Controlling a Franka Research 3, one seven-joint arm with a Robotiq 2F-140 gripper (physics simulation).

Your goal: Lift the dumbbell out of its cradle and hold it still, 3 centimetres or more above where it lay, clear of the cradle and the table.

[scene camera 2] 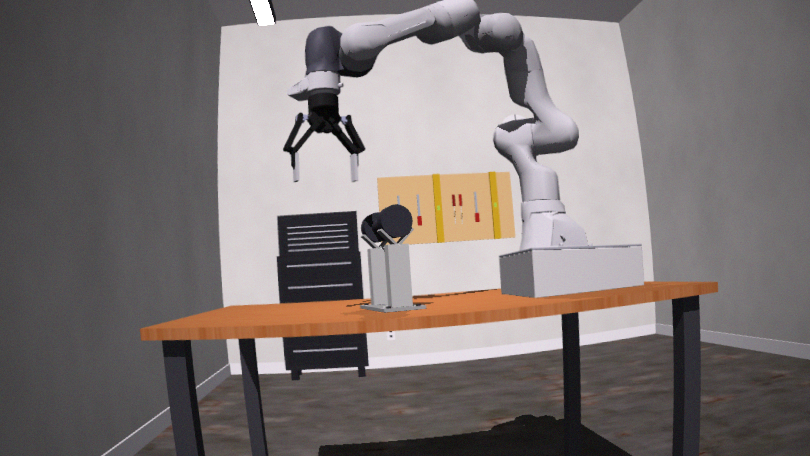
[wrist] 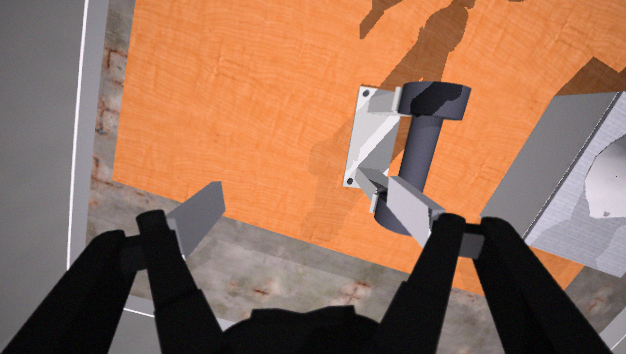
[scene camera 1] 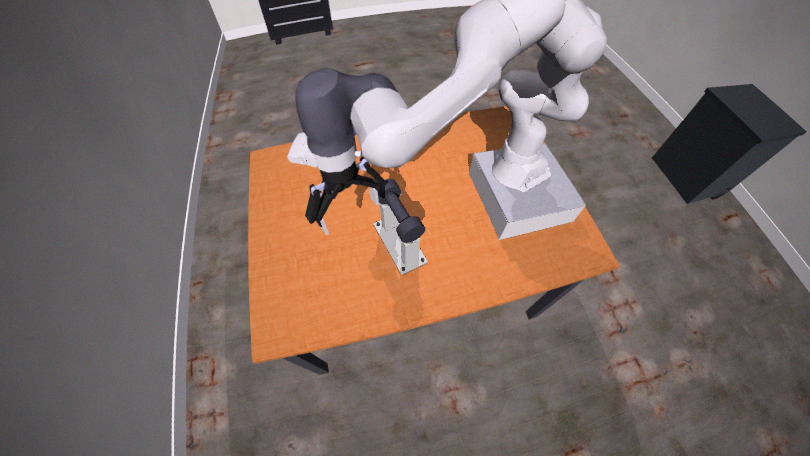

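The dark dumbbell (scene camera 1: 400, 210) (scene camera 2: 396, 221) (wrist: 421, 155) lies level across the two upright posts of the light grey cradle (scene camera 1: 410, 254) (scene camera 2: 399, 277) (wrist: 357, 145), which stands on the orange table (scene camera 1: 294, 294) (scene camera 2: 255, 322) (wrist: 225, 100). My gripper (scene camera 1: 351, 210) (scene camera 2: 325, 169) (wrist: 306, 193) is open and empty, pointing down. In scene camera 2 its fingertips are above the dumbbell's height and to its left. In the wrist view the dumbbell is right of the space between the fingers, and the right finger covers part of its near end. In scene camera 1 the dumbbell's far end hides the right fingertip.
The arm's grey base block (scene camera 1: 510, 209) (scene camera 2: 589, 270) (wrist: 540, 155) stands on the table, right of the cradle. A black tool cabinet (scene camera 1: 297, 16) (scene camera 2: 320, 294) and a tool board (scene camera 2: 467, 229) are by the far wall. A dark cabinet (scene camera 1: 708, 147) stands off the table at the right.
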